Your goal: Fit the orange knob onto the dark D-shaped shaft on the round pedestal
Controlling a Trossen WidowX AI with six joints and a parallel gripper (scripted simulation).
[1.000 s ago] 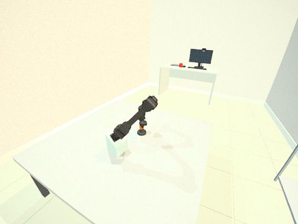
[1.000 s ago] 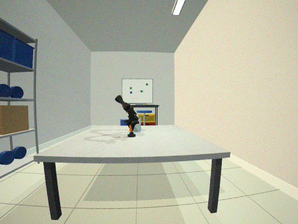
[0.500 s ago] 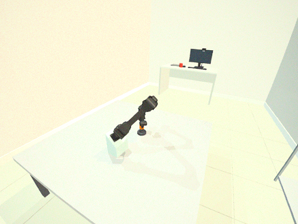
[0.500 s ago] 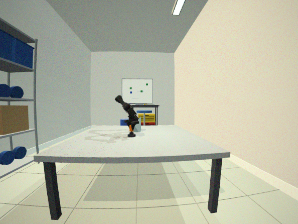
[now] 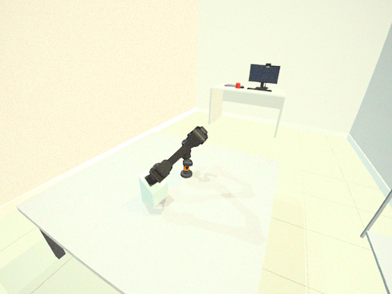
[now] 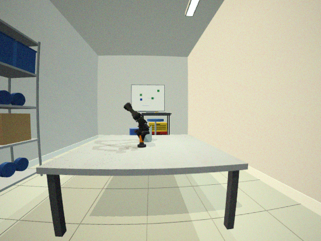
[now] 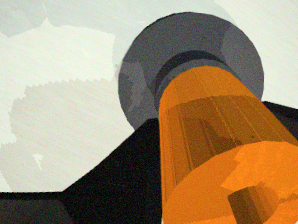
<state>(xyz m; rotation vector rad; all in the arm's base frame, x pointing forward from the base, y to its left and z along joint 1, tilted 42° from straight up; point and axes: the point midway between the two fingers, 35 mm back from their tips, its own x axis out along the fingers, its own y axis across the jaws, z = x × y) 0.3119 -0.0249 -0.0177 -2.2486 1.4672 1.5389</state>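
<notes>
My gripper tip is now 30 mm above the pedestal. The rest, counted from my gripper tip: orange knob (20 mm above).
</notes>
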